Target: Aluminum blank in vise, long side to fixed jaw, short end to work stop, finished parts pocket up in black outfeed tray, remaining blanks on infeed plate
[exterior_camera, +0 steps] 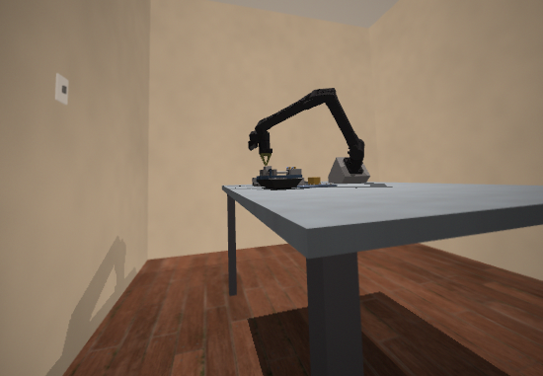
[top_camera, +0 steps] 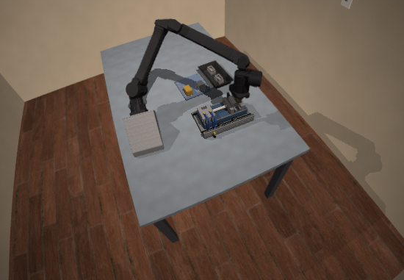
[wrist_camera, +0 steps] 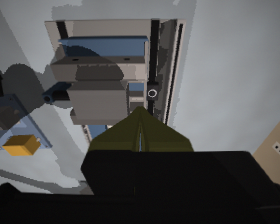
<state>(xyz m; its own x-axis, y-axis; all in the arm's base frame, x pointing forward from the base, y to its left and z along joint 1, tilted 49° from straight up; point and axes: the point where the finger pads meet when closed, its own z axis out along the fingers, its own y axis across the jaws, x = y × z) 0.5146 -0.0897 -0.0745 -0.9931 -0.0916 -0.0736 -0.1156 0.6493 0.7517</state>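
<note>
Now: hand 7 cm past the blue vise base, 4 cm to the right of it and 9 cm above it. The rest, counted from my hand: yellow brass blank 21 cm behind, 28 cm to the left, 11 cm below.
</note>
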